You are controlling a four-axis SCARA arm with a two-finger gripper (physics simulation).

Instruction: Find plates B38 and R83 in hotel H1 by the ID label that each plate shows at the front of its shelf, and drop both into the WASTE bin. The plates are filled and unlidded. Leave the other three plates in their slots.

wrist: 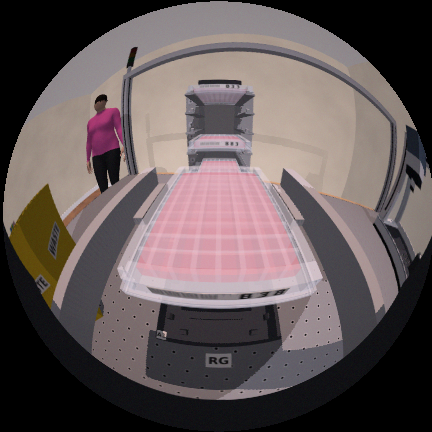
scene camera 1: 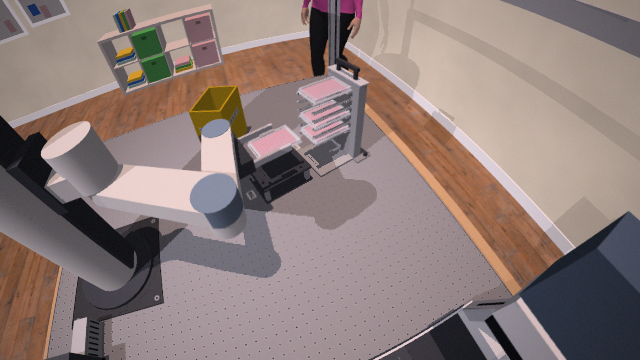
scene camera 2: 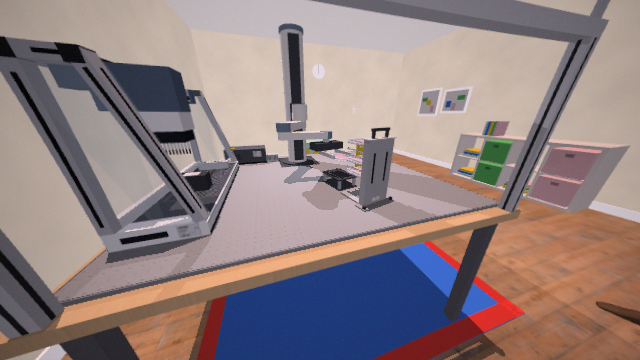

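Pixels of known places: gripper, between the fingertips: (wrist: pixel 218 175) (scene camera 1: pixel 280 136) (scene camera 2: pixel 342 156); arm's base, origin of its link: (scene camera 1: pixel 120 269) (scene camera 2: pixel 297 162).
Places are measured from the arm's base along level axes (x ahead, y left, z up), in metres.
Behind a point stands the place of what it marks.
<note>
My gripper (scene camera 1: pixel 274 141) {x 0.595, y 0.135, z 0.178 m} (wrist: pixel 218 175) {x 0.595, y 0.135, z 0.178 m} is shut on a pink-filled, unlidded plate, whose front label reads B38 in the wrist view. The plate (scene camera 1: pixel 270 143) {x 0.562, y 0.126, z 0.170 m} (wrist: pixel 218 245) {x 0.532, y 0.120, z 0.173 m} is level, in front of hotel H1 and apart from it, above a black stand. Hotel H1 (scene camera 1: pixel 358 117) {x 0.827, y 0.117, z 0.185 m} (scene camera 2: pixel 375 172) {x 0.838, y 0.171, z 0.160 m} (wrist: pixel 220 120) {x 0.805, y 0.181, z 0.225 m} holds several pink plates. Its top plate (scene camera 1: pixel 326 90) {x 0.739, y 0.151, z 0.278 m} has a small label that looks like B33. A lower plate (scene camera 1: pixel 325 114) {x 0.740, y 0.159, z 0.191 m} (wrist: pixel 220 144) {x 0.682, y 0.153, z 0.188 m} seems to read B83. Labels below it are hidden behind the held plate. The yellow WASTE bin (scene camera 1: pixel 239 116) {x 0.506, y 0.399, z 0.105 m} (wrist: pixel 35 237) stands left of the gripper in the wrist view.
The black stand (scene camera 1: pixel 280 171) {x 0.572, y 0.106, z 0.073 m} (scene camera 2: pixel 339 176) {x 0.615, y 0.112, z 0.073 m} (wrist: pixel 218 322) {x 0.518, y 0.116, z 0.073 m}, marked RG, is beside the hotel's base, under the held plate. A large framed machine (scene camera 1: pixel 590 285) {x 0.698, y -0.488, z 0.472 m} (scene camera 2: pixel 145 100) {x 0.778, y -0.537, z 0.418 m} stands at the table's other end. A person (scene camera 1: pixel 334 40) (wrist: pixel 104 135) stands beyond the table near the hotel.
</note>
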